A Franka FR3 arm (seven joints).
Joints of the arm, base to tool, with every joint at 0 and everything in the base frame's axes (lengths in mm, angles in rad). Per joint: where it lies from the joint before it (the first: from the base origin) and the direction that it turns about. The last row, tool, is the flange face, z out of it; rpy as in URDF.
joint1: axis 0 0 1 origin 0 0 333
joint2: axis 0 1 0 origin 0 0 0
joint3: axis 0 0 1 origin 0 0 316
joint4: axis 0 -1 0 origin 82.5 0 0
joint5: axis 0 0 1 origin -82.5 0 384
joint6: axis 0 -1 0 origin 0 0 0
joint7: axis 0 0 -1 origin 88 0 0
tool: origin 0 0 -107 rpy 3.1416 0 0
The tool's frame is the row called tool.
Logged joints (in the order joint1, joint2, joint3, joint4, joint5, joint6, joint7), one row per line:
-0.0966 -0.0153 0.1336 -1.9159 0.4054 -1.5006 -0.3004
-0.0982 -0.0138 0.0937 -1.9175 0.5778 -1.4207 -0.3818
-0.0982 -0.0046 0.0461 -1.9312 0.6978 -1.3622 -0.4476
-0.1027 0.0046 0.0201 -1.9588 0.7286 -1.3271 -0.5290
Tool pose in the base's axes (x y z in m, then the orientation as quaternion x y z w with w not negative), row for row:
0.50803 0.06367 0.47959 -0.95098 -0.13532 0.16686 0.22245
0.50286 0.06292 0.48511 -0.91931 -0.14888 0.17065 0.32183
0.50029 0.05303 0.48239 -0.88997 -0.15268 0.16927 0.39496
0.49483 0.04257 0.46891 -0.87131 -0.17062 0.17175 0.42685
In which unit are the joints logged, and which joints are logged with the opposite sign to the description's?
The joints are logged in radians. Opposite sign: joint6.
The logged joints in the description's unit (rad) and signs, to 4 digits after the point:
-0.0966 -0.0153 0.1336 -1.9159 0.4054 1.5006 -0.3004
-0.0982 -0.0138 0.0937 -1.9175 0.5778 1.4207 -0.3818
-0.0982 -0.0046 0.0461 -1.9312 0.6978 1.3622 -0.4476
-0.1027 0.0046 0.0201 -1.9588 0.7286 1.3271 -0.5290

